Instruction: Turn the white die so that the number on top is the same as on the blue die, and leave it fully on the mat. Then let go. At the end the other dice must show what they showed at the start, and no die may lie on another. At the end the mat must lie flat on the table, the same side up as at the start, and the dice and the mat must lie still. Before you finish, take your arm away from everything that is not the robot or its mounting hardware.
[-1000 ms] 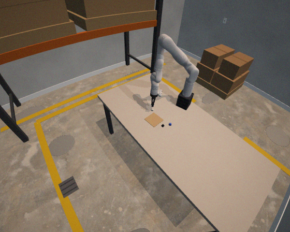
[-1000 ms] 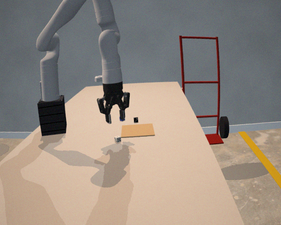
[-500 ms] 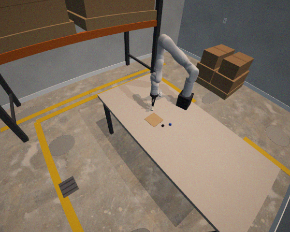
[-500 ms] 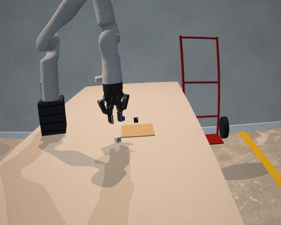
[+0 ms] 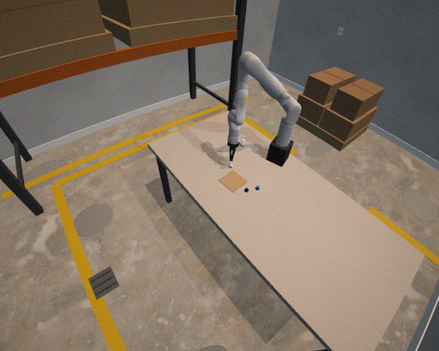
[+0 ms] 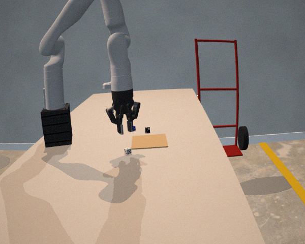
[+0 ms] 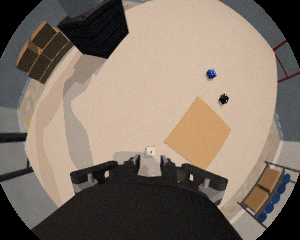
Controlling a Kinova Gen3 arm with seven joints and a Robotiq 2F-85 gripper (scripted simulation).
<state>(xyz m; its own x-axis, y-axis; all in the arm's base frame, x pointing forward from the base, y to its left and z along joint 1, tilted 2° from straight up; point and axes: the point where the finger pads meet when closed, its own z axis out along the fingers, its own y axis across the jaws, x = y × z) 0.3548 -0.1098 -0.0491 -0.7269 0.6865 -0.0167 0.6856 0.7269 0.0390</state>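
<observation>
Now: hand 9 cm above the white die. Also, from my hand: tan mat: 6 cm ahead, 12 cm to the left, 10 cm below; then blue die: 3 cm behind, 26 cm to the left, 9 cm below; then black die: 4 cm ahead, 23 cm to the left, 9 cm below.
</observation>
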